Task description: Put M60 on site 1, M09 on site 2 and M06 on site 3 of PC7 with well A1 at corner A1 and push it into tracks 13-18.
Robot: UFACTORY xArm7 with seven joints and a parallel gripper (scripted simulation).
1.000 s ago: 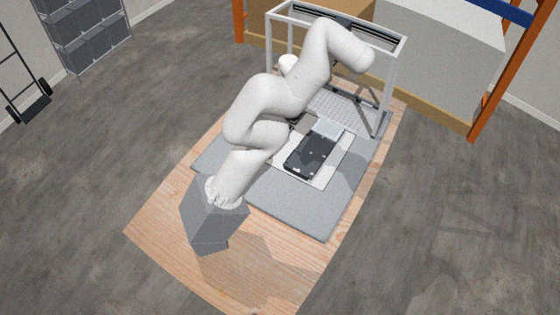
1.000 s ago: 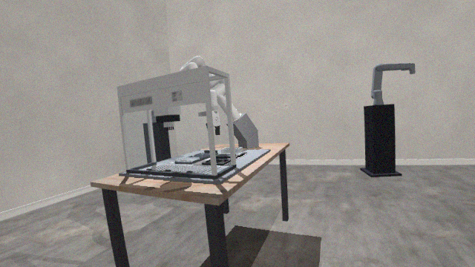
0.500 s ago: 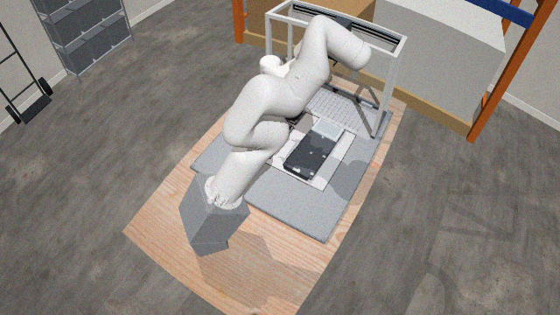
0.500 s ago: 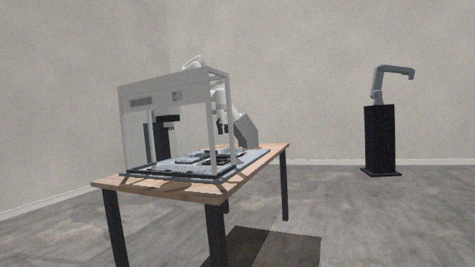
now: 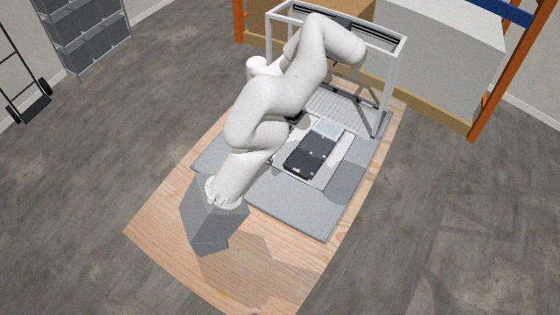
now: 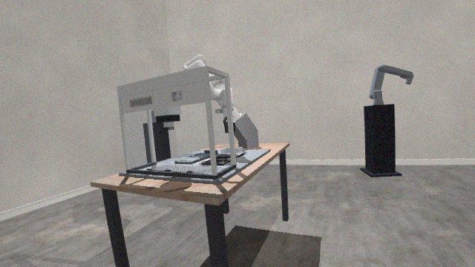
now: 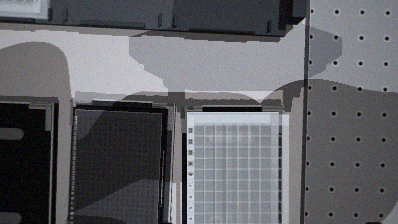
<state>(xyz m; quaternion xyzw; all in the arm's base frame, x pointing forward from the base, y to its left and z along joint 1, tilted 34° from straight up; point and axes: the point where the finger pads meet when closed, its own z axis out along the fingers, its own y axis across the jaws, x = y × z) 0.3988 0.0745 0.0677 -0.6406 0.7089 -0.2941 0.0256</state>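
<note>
Right now the 96-well plate M06 is 14 cm below my hand. The rest, counted from my hand: dark plate carrier PC7: 23 cm to the right, 16 cm below, 6 cm ahead; then white apron: 17 cm below, 14 cm to the right, 7 cm ahead; then deep-well block M09: 15 cm below, 10 cm ahead, 2 cm to the right.
</note>
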